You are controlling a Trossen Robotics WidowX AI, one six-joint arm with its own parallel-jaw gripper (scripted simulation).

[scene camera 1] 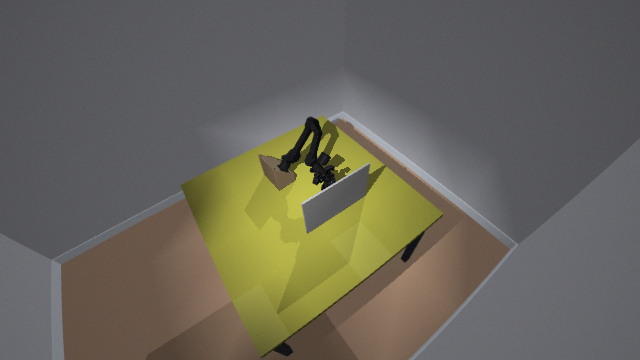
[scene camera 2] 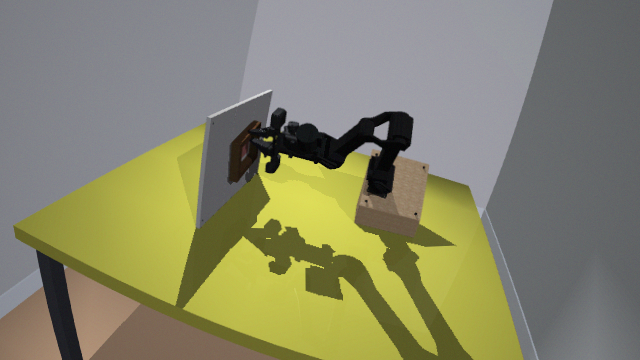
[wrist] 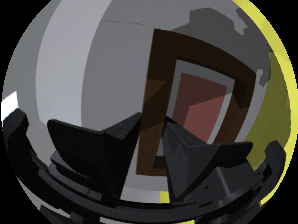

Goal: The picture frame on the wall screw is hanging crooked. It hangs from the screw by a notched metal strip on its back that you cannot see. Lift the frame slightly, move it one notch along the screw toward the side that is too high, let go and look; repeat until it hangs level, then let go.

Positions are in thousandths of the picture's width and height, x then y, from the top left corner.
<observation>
A picture frame shows in scene camera 2 (380, 426) and in the wrist view (696, 408); in scene camera 1 it is hidden by a wall panel.
</observation>
